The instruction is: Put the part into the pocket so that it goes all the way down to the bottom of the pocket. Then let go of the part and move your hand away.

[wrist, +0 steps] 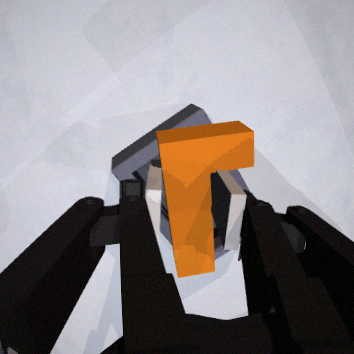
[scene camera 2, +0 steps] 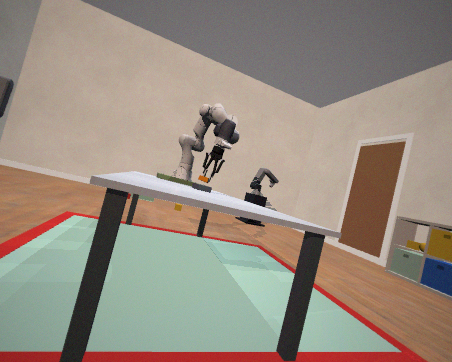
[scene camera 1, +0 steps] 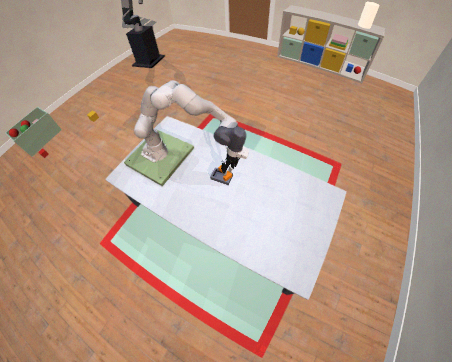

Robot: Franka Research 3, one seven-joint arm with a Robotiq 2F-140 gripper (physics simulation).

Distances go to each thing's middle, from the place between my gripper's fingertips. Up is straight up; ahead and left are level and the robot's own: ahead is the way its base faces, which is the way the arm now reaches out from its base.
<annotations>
Right now the orange L-shaped block (wrist: 188,154) is 2 cm behind my hand and 1 cm above it. Round my hand: dark grey pocket (wrist: 132,162): 4 cm behind, 5 cm below.
</annotations>
